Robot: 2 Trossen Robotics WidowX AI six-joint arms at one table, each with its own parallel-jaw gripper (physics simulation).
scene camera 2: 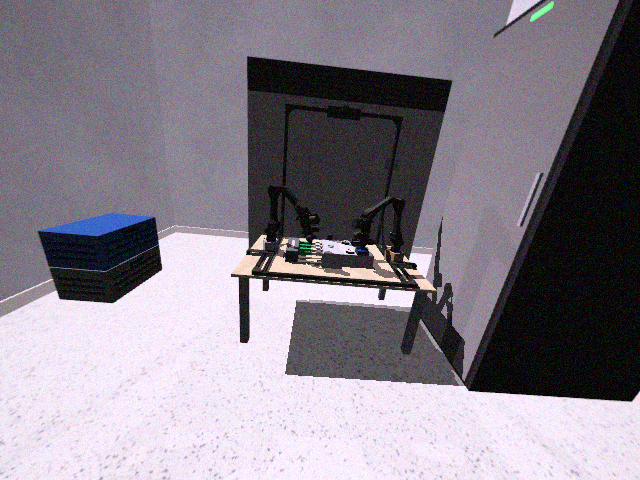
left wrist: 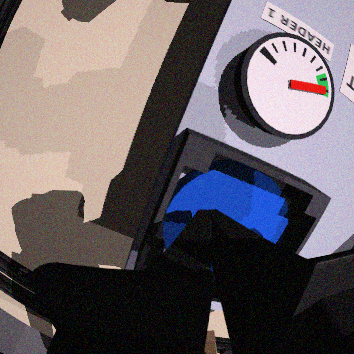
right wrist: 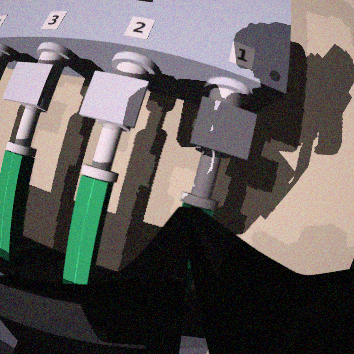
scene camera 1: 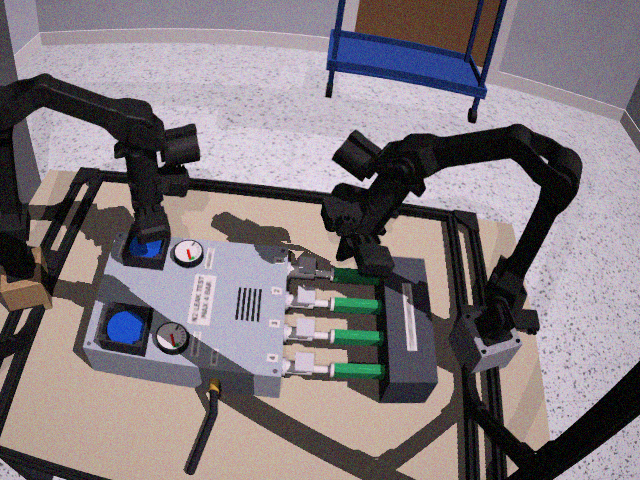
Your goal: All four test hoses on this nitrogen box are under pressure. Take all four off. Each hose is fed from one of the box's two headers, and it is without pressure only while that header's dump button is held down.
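Places are measured from the left arm's base along level axes (x ahead, y left, z up), in millimetres.
Where they show: left gripper, fingertip midpoint: (scene camera 2: 361,250) (left wrist: 206,218); right gripper, fingertip midpoint: (scene camera 2: 311,245) (right wrist: 186,216) (scene camera 1: 338,259); left arm's base at its link origin: (scene camera 2: 395,250) (scene camera 1: 20,268); right arm's base at its link origin: (scene camera 2: 270,240) (scene camera 1: 493,329).
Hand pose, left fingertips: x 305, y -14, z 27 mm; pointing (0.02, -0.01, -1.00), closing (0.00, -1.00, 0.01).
Note:
Each offset is from my left fingertips to the top centre of the thing. "*": to the spot under its first point.
The grey nitrogen box (scene camera 1: 223,290) (scene camera 2: 341,256) lies on the table. Four green hoses (scene camera 1: 357,276) (scene camera 1: 357,305) (scene camera 1: 358,337) (scene camera 1: 358,370) sit coupled to its ports 1 to 4 by grey couplers. The right wrist view shows coupler 1 {* dx +272, dy -125, dz -34 mm} (right wrist: 223,130) seated, with hoses 2 {* dx +322, dy -218, dz -46 mm} (right wrist: 86,228) and 3 {* dx +296, dy -281, dz -46 mm} (right wrist: 8,197) beside it. My left gripper (scene camera 1: 150,234) (left wrist: 206,218) is shut, its tips on the blue header 1 dump button {dx -16, dy -15, dz -15 mm} (scene camera 1: 144,249) (left wrist: 232,197). The header 1 gauge {* dx +62, dy -53, dz -15 mm} (scene camera 1: 188,252) (left wrist: 286,84) has its needle at the green mark. My right gripper (scene camera 1: 371,261) (right wrist: 186,216) is shut, right over hose 1. The second blue button {dx -89, dy -190, dz -15 mm} (scene camera 1: 125,328) is untouched.
A dark grey block {* dx +387, dy -328, dz -30 mm} (scene camera 1: 413,333) holds the hoses' far ends. A black supply hose {* dx +1, dy -359, dz -99 mm} (scene camera 1: 205,424) leaves the box's front. Black frame rails (scene camera 1: 461,286) edge the table. A blue cart (scene camera 1: 404,59) stands behind. A blue-topped stack (scene camera 2: 113,238) sits on the floor.

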